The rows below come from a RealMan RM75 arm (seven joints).
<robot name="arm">
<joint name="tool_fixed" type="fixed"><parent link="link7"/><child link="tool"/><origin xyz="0 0 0" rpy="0 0 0"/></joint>
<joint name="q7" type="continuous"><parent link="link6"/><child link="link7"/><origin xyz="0 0 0.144" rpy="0 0 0"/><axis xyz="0 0 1"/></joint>
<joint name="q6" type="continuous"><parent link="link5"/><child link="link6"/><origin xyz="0 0 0" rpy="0 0 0"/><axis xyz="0 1 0"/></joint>
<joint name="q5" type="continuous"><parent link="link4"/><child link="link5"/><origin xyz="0 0 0.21" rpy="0 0 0"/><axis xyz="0 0 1"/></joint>
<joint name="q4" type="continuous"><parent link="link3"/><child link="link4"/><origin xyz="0 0 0" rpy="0 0 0"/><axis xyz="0 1 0"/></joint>
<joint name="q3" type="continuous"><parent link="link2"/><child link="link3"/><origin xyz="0 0 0.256" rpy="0 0 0"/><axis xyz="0 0 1"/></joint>
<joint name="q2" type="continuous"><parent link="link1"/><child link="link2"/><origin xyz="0 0 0" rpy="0 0 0"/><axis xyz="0 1 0"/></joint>
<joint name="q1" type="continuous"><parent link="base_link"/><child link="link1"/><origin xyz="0 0 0.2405" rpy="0 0 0"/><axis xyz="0 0 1"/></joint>
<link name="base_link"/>
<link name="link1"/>
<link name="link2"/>
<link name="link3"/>
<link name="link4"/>
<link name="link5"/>
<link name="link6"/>
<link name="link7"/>
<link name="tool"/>
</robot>
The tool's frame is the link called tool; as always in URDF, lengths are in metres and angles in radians. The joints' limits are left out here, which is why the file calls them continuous.
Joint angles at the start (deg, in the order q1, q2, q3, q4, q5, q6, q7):
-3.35 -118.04 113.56 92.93 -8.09 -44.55 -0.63
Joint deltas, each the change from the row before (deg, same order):
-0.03 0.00 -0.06 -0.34 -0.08 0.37 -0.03
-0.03 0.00 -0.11 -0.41 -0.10 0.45 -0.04
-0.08 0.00 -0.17 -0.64 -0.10 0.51 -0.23
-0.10 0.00 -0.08 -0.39 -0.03 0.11 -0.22
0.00 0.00 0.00 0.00 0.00 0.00 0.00
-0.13 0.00 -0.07 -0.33 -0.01 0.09 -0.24
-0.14 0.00 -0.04 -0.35 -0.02 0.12 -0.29
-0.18 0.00 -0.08 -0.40 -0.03 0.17 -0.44
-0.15 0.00 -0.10 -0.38 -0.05 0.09 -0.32
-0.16 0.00 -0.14 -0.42 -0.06 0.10 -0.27
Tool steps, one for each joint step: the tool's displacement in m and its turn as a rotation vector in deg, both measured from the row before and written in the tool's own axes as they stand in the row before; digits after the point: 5 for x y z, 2 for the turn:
-0.00056 -0.00042 0.00086 0.02 0.06 -0.14
-0.00068 -0.00072 0.00101 0.05 0.08 -0.21
-0.00135 -0.00119 0.00159 0.11 -0.04 -0.43
-0.00102 -0.00060 0.00101 0.06 -0.19 -0.27
0.00000 0.00000 0.00000 0.00 0.00 0.00
-0.00057 -0.00050 0.00088 0.06 -0.13 -0.24
-0.00056 -0.00032 0.00095 0.03 -0.12 -0.28
-0.00040 -0.00052 0.00108 0.05 -0.08 -0.44
-0.00066 -0.00063 0.00100 0.06 -0.16 -0.36
-0.00073 -0.00086 0.00109 0.08 -0.17 -0.35

